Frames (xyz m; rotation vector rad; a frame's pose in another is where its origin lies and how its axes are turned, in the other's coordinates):
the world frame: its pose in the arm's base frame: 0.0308 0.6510 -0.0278 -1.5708 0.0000 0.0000
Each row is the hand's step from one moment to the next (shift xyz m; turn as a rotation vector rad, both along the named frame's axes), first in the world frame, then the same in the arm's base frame.
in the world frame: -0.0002 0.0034 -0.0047 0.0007 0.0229 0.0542
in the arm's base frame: -0.0002 -0.0047 -0.0034 0.0007 0.0542 -0.0229
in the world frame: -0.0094 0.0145 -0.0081 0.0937 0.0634 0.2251
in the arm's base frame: -0.0094 -0.0081 -0.0145 0.0937 0.2251 -0.0634
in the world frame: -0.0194 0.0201 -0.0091 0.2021 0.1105 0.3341
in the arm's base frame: -0.0194 -0.0091 -0.0201 0.2021 0.3341 -0.1105
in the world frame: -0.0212 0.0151 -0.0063 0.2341 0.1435 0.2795
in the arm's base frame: -0.0212 -0.0063 -0.0151 0.2341 0.2795 -0.1435
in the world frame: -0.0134 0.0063 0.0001 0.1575 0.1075 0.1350
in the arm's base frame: -0.0134 0.0001 -0.0063 0.1575 0.1350 -0.1075
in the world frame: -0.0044 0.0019 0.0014 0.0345 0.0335 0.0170
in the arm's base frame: -0.0044 0.0014 -0.0019 0.0345 0.0170 -0.0335
